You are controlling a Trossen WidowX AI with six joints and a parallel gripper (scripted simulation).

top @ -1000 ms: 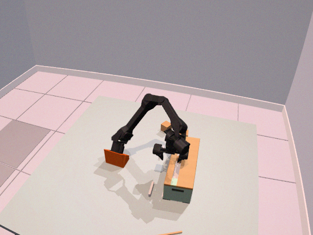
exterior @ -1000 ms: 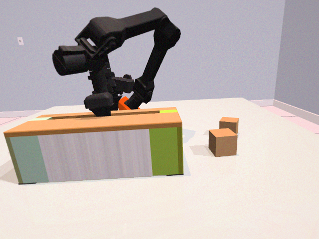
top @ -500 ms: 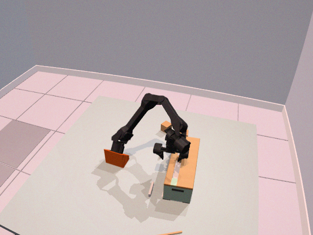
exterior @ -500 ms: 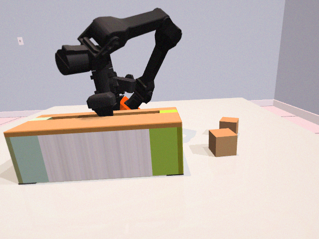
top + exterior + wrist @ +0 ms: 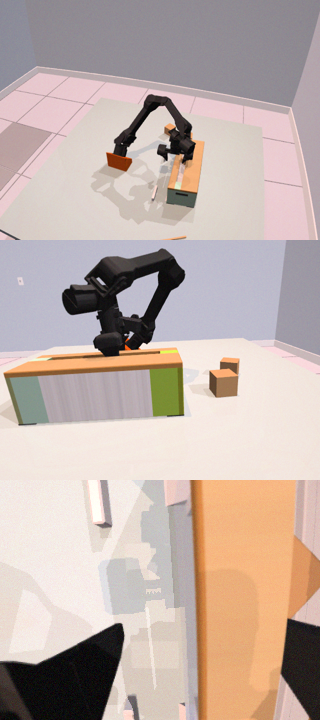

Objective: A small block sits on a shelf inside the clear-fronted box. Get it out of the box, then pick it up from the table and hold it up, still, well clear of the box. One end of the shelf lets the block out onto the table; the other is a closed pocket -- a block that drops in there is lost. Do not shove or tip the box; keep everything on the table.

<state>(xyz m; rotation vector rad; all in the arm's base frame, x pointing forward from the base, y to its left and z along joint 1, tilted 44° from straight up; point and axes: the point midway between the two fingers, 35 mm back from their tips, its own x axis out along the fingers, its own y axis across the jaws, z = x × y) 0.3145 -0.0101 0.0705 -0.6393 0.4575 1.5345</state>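
Right now my gripper tip is 40 mm short of the long box, 30 mm to the left of it and 30 mm above it. The rest, counted from my gripper tip: tan block (50 mm ahead, 30 mm to the left).
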